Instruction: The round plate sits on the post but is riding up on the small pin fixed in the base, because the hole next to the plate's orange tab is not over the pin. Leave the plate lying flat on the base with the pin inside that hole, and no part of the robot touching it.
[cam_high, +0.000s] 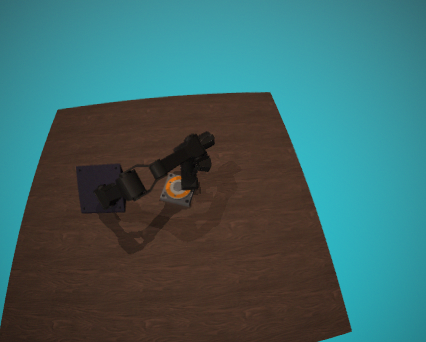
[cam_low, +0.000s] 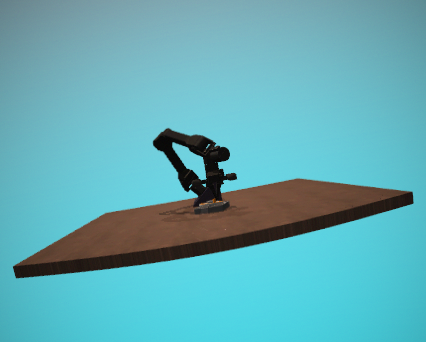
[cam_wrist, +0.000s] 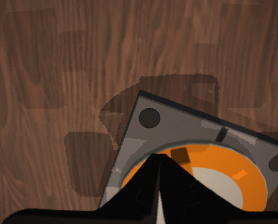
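The orange round plate is 30 mm behind my gripper tip, 20 mm to the right of it and 10 mm below it. From my gripper tip the other things lie so: base 50 mm behind, 20 mm to the right, 20 mm below.
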